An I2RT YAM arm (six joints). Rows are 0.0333 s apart.
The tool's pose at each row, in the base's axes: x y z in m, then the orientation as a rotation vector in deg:
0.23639, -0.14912, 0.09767, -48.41, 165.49, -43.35
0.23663, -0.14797, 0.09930, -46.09, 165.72, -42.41
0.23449, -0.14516, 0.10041, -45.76, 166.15, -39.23
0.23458, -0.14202, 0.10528, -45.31, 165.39, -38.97
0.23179, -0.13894, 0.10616, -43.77, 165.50, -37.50
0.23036, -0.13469, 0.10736, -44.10, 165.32, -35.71
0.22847, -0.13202, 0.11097, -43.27, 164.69, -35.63
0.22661, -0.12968, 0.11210, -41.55, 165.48, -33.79
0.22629, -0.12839, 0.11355, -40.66, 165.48, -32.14
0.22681, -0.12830, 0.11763, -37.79, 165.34, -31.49
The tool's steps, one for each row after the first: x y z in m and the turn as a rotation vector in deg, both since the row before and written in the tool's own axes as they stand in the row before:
-0.00064, -0.00003, -0.00190, -0.40, -0.38, 1.60
0.00053, 0.00261, -0.00257, -1.88, -0.86, 0.42
-0.00135, 0.00027, -0.00563, 0.18, -0.81, 0.35
0.00091, 0.00329, -0.00252, -0.73, -0.58, 1.13
-0.00080, 0.00347, -0.00298, -0.98, -0.77, -0.09
0.00038, 0.00150, -0.00462, 0.26, -0.67, 0.58
0.00047, 0.00222, -0.00225, -1.18, -0.08, 1.27
-0.00034, 0.00061, -0.00184, -0.88, -0.63, 0.71
-0.00060, -0.00170, -0.00370, -0.08, -0.58, 1.98

